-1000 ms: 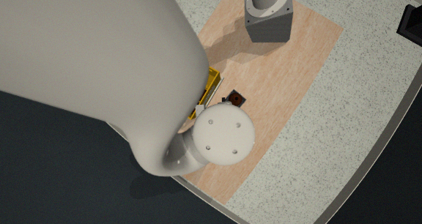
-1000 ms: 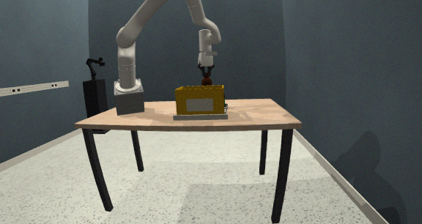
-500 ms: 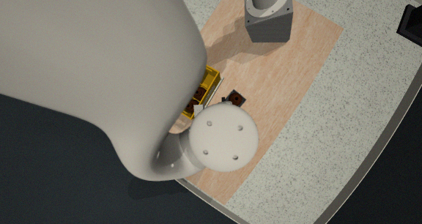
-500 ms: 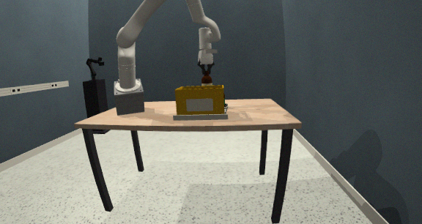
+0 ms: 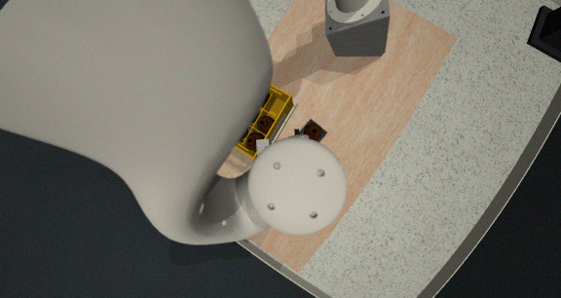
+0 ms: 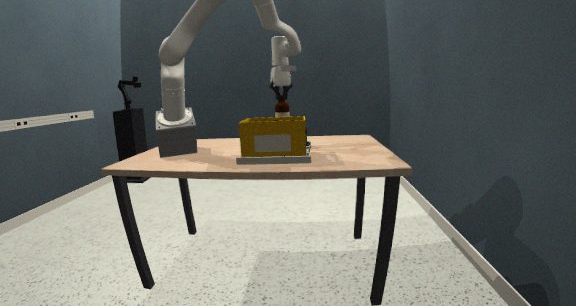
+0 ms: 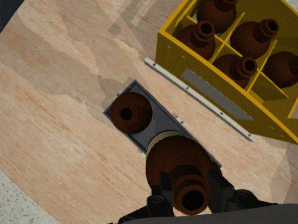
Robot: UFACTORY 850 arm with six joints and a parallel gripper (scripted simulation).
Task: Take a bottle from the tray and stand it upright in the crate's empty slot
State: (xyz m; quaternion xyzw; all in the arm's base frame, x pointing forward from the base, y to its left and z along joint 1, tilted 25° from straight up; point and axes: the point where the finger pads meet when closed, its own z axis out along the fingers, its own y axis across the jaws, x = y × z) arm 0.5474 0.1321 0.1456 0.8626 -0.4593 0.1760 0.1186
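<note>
The brown bottle is 7 cm below my hand. From my hand the other things lie so: dark tray: 26 cm below; then yellow crate: 4 cm behind, 22 cm to the right, 19 cm below.
</note>
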